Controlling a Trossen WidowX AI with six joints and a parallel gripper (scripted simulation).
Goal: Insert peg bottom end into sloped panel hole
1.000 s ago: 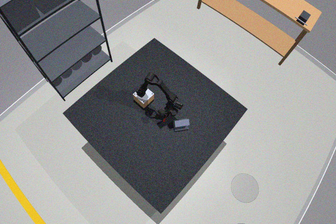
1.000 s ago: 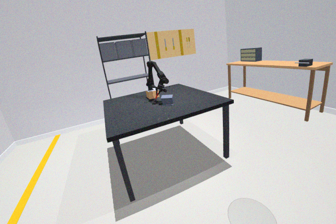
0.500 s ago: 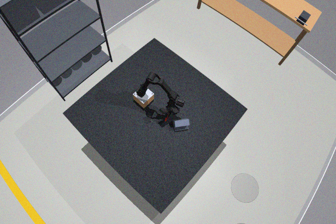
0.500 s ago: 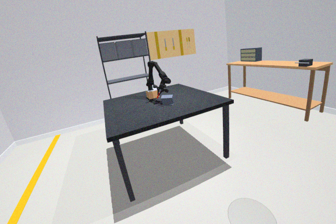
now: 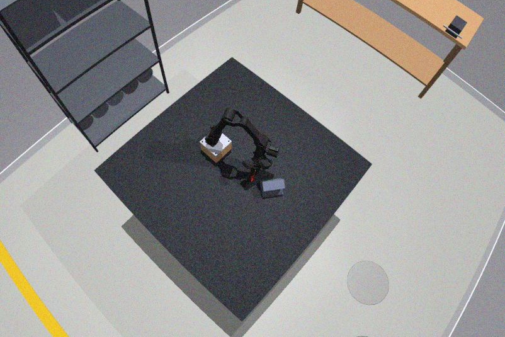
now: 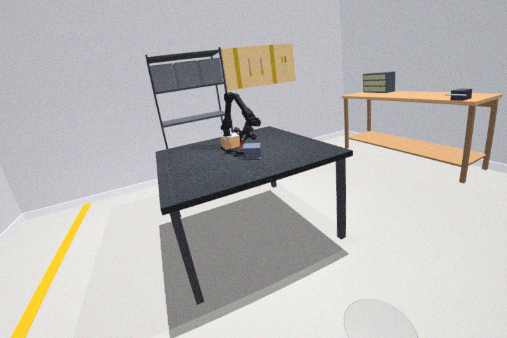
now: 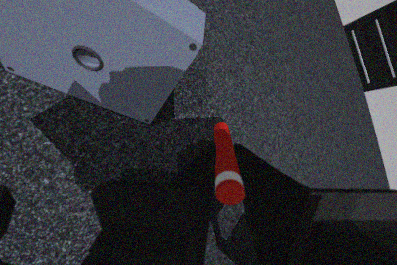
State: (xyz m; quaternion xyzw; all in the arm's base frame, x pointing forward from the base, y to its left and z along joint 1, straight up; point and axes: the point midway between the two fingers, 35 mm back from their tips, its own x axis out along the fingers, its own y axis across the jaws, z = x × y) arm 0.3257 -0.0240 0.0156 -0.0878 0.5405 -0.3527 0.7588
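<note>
My gripper tip is 120 mm short of the grey sloped panel, 50 mm above it and 30 mm to the right of it. The rest, counted from my gripper tip: red peg: 10 mm to the left, 10 mm above.
</note>
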